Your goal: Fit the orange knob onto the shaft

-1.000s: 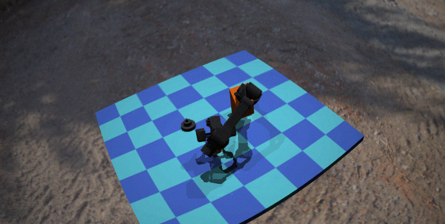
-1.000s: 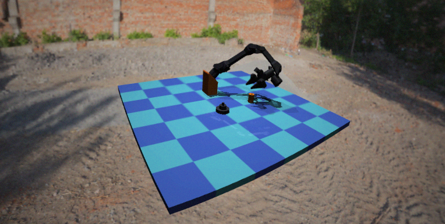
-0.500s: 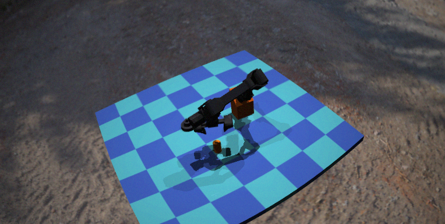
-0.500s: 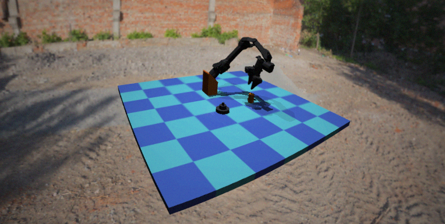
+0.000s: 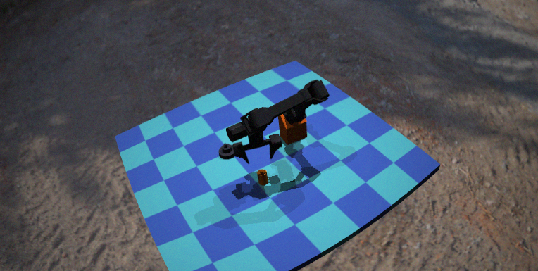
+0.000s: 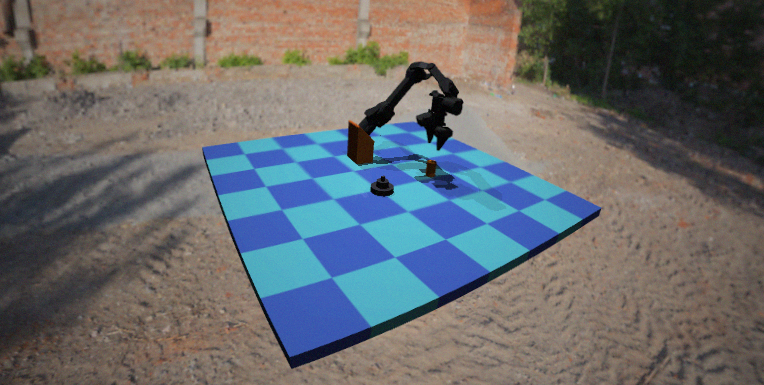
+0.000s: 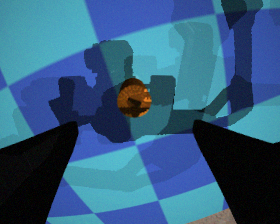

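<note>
Now: the orange knob 90 mm below my gripper tip. Round my gripper tip: pedestal (270 mm to the right, 90 mm below, 20 mm ahead).
</note>
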